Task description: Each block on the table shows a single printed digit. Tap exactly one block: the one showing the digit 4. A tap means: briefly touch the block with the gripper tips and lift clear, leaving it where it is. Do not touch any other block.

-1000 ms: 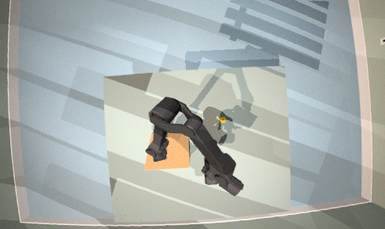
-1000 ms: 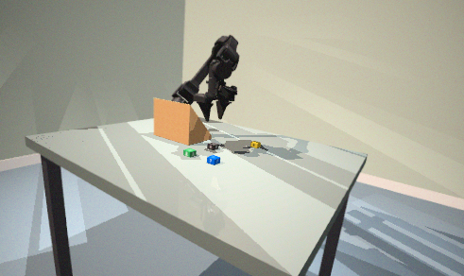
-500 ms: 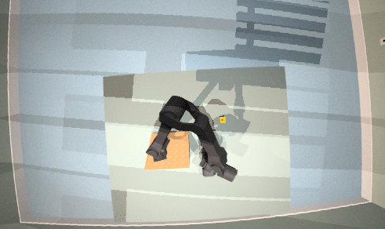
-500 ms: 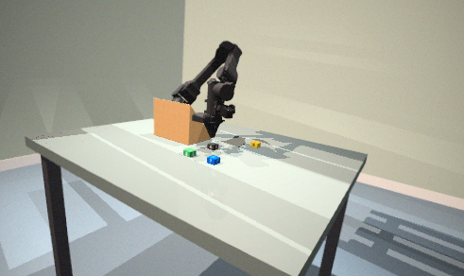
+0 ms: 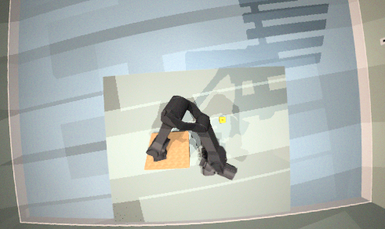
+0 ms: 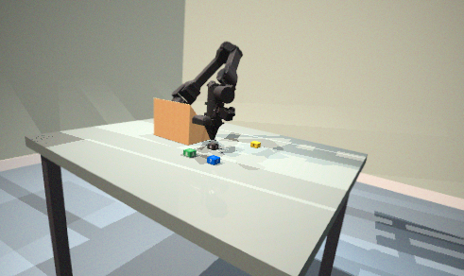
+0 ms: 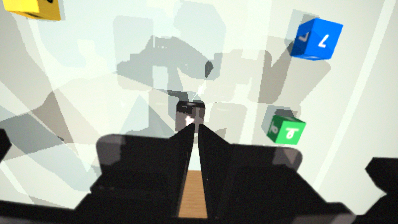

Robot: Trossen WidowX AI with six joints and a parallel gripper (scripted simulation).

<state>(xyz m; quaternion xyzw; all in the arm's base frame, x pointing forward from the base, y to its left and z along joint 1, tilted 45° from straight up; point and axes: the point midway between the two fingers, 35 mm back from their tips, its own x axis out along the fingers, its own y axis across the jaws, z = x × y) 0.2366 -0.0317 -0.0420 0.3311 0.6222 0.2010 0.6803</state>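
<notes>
Now: the dark grey block 1 cm to the left of my gripper tip and 3 cm below it. The rest, counted from my gripper tip: blue block 8 cm ahead, 13 cm to the right, 3 cm below; then green block 2 cm behind, 12 cm to the right, 3 cm below; then yellow block 13 cm ahead, 15 cm to the left, 3 cm below.
</notes>
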